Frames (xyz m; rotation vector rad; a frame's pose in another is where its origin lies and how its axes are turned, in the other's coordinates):
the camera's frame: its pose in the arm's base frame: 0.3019 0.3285 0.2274 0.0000 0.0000 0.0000
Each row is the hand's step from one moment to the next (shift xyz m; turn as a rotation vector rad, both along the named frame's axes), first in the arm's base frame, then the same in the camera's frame.
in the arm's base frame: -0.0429 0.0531 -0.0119 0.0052 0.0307 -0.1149
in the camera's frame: -0.0429 0.0531 -0.0119 0.0052 0.0307 -0.1149
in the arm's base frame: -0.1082 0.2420 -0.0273 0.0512 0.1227 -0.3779
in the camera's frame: -0.1082 0.2420 -0.0273 0.0512 0.1227 -0.3779
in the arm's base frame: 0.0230 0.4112 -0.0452 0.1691 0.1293 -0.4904
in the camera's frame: 0.0230 0.4112 -0.0452 0.1691 0.1293 -0.4904
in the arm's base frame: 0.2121 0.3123 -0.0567 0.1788 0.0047 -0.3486
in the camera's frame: 0.2121 0.3123 -0.0567 0.1788 0.0047 -0.3486
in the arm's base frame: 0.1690 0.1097 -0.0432 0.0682 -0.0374 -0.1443
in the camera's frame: 0.1690 0.1097 -0.0432 0.0682 -0.0374 -0.1443
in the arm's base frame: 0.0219 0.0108 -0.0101 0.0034 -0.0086 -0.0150
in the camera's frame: 0.0219 0.0108 -0.0101 0.0034 -0.0086 -0.0150
